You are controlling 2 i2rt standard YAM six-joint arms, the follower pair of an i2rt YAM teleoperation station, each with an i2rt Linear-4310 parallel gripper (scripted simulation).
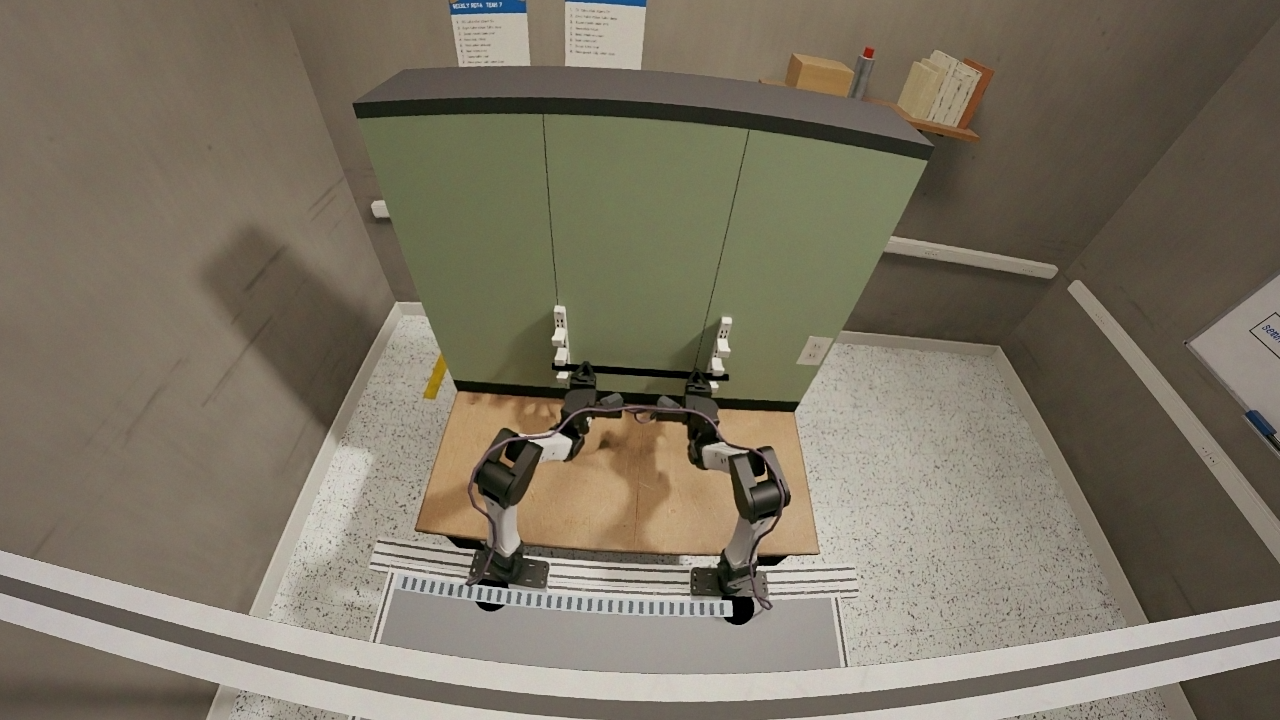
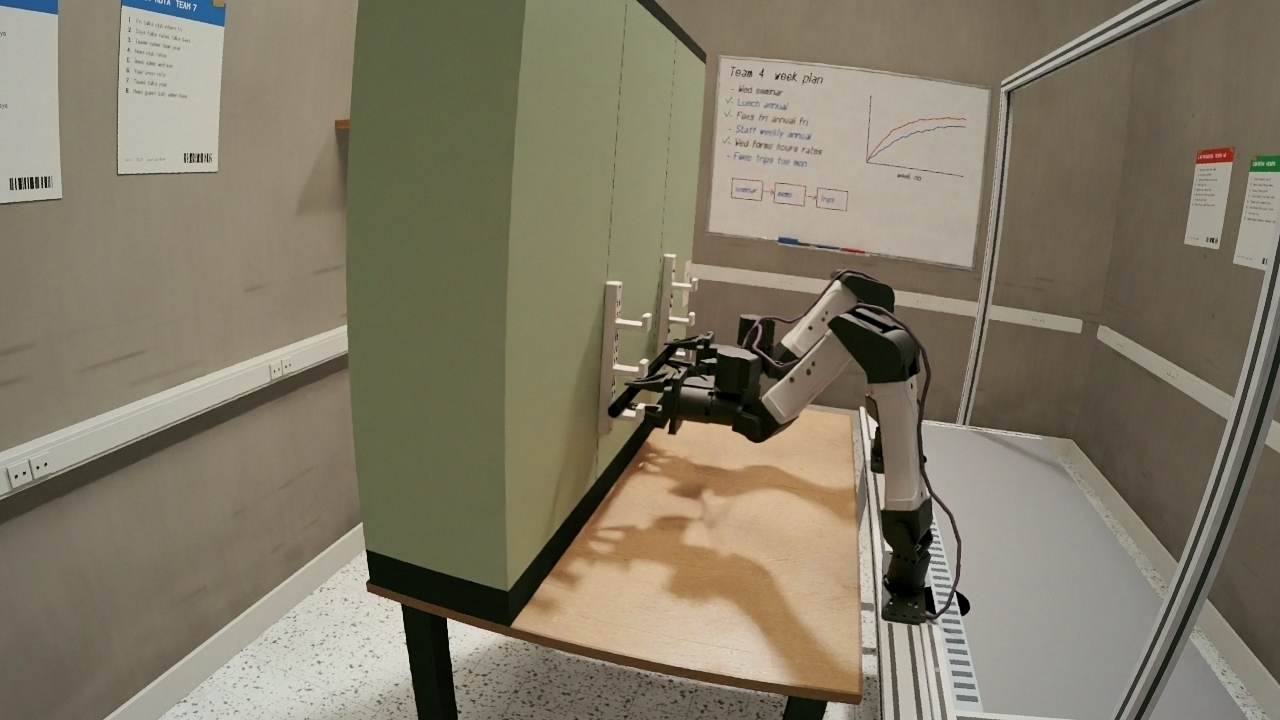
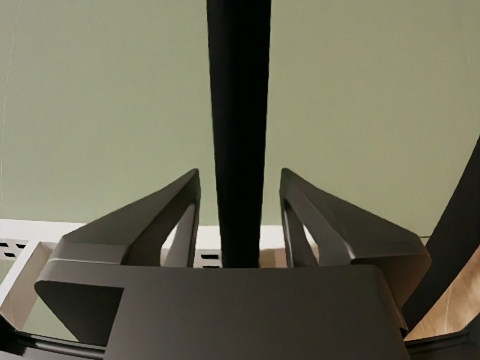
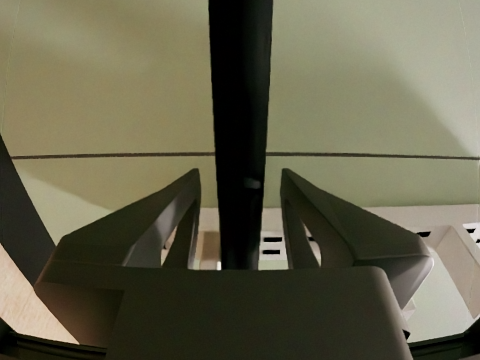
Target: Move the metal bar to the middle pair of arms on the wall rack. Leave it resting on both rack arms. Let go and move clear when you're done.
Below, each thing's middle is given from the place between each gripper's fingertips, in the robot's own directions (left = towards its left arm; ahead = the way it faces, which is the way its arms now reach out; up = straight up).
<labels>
Now: the black metal bar point(image 1: 596, 369) 150 mm to the right of my left hand.
I see the black metal bar 15 cm to the left of my right hand.
</labels>
